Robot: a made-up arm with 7 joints. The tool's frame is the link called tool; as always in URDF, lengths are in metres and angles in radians.
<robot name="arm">
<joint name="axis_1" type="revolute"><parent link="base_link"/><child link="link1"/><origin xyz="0 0 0.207"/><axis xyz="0 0 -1"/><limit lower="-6.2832" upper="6.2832" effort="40" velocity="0.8"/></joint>
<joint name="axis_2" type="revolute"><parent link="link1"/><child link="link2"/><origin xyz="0 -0.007 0.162"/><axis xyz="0 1 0"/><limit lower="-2.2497" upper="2.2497" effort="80" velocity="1.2"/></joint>
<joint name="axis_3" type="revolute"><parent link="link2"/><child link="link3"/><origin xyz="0 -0.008 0.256"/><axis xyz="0 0 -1"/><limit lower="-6.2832" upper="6.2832" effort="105" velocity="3.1"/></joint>
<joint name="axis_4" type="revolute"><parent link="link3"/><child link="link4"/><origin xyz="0 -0.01 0.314"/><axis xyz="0 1 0"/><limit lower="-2.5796" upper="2.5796" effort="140" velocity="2.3"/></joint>
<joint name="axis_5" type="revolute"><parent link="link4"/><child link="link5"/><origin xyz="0 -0.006 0.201"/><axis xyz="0 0 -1"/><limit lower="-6.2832" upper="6.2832" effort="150" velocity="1.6"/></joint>
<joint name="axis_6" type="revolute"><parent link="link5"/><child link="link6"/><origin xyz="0 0 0.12"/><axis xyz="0 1 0"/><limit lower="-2.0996" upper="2.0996" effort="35" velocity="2"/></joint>
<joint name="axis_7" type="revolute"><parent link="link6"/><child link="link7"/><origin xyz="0 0 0.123"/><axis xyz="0 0 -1"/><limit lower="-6.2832" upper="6.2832" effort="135" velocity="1.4"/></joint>
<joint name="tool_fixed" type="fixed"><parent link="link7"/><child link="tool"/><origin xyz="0 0 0" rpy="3.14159 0 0"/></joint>
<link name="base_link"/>
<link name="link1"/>
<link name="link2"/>
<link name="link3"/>
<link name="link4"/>
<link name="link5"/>
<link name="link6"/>
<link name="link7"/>
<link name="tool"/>
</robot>
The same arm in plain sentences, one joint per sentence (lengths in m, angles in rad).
The arm has seven revolute joints in a row. What follows holds with every joint at zero, and every direction is one of the base frame's. Joint 1 sits 0.207 m along +z from the base frame's origin and rotates about -z, from -6.2832 to 6.2832 rad. Joint 2 sits 0.007 m along -y and 0.162 m along +z from joint 1 and rotates about +y, from -2.2497 to 2.2497 rad. Joint 3 sits 0.008 m along -y and 0.256 m along +z from joint 2 and rotates about -z, from -6.2832 to 6.2832 rad. Joint 4 sits 0.01 m along -y and 0.314 m along +z from joint 3 and rotates about +y, from -2.5796 to 2.5796 rad. Joint 5 sits 0.006 m along -y and 0.201 m along +z from joint 4 and rotates about -z, from -6.2832 to 6.2832 rad. Joint 6 sits 0.12 m along +z from joint 5 and rotates about +y, from -2.0996 to 2.0996 rad. Joint 7 sits 0.123 m along +z from joint 6 and rotates about -z, from -6.2832 to 6.2832 rad. The tool frame, which is the frame that the pose is given for, sits at the same point as joint 7; its axes are the base frame's turned by roll 3.1416, pitch 0 and yaw 0 rad (as in URDF: about the fixed x, then y, then z).
